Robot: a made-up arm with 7 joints.
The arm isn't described. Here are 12 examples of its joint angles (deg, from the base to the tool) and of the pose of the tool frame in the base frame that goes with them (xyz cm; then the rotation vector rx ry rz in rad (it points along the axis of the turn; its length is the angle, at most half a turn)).
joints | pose
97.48 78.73 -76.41 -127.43 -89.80 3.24 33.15 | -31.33 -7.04 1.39 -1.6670 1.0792 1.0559
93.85 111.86 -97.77 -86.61 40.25 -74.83 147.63 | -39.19 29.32 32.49 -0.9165 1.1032 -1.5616
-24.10 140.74 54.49 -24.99 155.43 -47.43 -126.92 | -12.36 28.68 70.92 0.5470 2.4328 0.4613
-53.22 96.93 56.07 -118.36 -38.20 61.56 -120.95 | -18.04 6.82 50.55 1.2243 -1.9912 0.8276
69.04 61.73 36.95 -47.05 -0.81 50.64 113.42 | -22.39 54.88 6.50 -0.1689 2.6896 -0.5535
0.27 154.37 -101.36 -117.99 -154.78 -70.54 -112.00 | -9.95 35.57 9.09 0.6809 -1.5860 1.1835
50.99 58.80 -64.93 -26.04 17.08 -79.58 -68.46 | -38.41 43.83 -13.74 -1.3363 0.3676 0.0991
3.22 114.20 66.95 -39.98 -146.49 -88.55 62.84 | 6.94 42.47 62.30 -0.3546 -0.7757 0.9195
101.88 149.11 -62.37 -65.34 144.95 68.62 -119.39 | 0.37 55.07 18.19 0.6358 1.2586 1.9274
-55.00 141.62 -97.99 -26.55 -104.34 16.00 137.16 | -17.27 51.38 46.77 0.2355 -1.6988 0.4670
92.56 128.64 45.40 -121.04 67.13 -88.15 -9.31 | 29.63 9.13 -11.16 -3.0125 0.0595 -0.2562
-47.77 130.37 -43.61 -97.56 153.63 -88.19 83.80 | 30.36 25.31 37.22 1.5947 -0.4972 0.6656
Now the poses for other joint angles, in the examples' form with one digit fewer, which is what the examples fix.
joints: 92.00 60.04 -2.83 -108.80 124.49 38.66 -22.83
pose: -18.3 20.8 -15.8 0.803 0.355 -2.680
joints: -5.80 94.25 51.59 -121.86 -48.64 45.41 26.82
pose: 11.1 8.4 49.4 -0.640 -2.326 -1.263
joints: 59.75 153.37 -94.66 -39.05 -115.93 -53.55 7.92
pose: 16.4 52.7 44.2 -1.197 -2.488 -1.138
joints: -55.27 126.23 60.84 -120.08 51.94 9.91 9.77
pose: -22.8 -8.7 50.4 -1.380 -0.947 -2.170
